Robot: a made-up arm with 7 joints. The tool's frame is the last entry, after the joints.
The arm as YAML. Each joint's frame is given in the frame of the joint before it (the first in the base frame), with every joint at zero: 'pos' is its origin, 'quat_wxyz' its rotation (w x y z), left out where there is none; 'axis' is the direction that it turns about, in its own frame. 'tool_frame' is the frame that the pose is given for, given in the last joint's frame.
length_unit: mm
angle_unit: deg
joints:
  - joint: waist
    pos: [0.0, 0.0, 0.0]
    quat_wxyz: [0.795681, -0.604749, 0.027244, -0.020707]
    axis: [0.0, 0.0, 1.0]
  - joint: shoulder
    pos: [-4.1, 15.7, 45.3]
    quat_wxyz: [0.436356, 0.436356, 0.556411, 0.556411]
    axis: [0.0, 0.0, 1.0]
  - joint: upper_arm
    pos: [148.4, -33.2, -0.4]
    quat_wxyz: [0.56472, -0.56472, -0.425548, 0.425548]
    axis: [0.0, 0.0, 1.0]
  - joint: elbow
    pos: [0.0, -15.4, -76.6]
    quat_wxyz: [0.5, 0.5, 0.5, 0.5]
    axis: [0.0, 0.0, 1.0]
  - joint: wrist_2
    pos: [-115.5, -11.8, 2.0]
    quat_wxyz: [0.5, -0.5, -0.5, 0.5]
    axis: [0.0, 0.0, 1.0]
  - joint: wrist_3
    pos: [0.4, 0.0, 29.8]
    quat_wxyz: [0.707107, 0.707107, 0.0, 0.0]
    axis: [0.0, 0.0, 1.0]
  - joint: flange
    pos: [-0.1, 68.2, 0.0]
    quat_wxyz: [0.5, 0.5, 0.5, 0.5]
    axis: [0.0, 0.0, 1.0]
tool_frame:
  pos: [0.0, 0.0, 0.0]
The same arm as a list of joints. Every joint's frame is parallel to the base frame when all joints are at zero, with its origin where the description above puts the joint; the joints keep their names.
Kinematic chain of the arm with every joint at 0, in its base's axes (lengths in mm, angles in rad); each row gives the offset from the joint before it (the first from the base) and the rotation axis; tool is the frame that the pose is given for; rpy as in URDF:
waist: xyz 0 0 0 axis 0.068403 0.961235 0.26711
shoulder: xyz -1 48 -3 axis 0.968889 -0.0002 -0.247497
upper_arm: xyz -38 9 -147 axis 0.247497 -0.0001 0.968889
elbow: xyz -4 0 -78 axis 0.0002 1 0
wrist_2: xyz 109 2 -40 axis 0.968889 -0.0002 -0.247497
wrist_3: xyz 29 0 -7 axis 0.0002 1 0
flange: xyz 66.1 0 -17 axis 0.247497 -0.0001 0.968889
tool: xyz 0 0 0 rpy 0 0.2501 -0.0002

